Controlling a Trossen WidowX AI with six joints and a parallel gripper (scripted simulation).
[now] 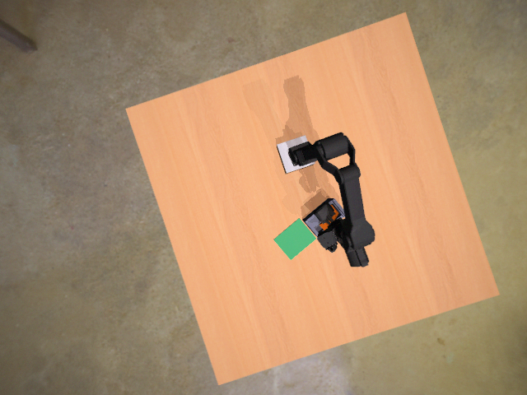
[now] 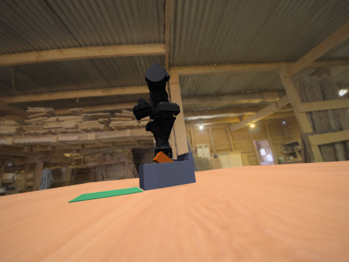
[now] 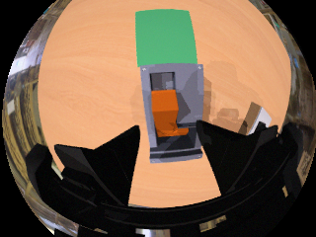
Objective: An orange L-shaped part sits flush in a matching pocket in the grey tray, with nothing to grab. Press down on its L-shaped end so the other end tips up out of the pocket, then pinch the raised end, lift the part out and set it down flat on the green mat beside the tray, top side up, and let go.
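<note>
Right now the orange L-shaped part is 80 mm below my gripper tip, 30 mm to the left of it and 20 mm behind it. Also, from my gripper tip: green mat 140 mm to the right, 130 mm below, 30 mm ahead.
</note>
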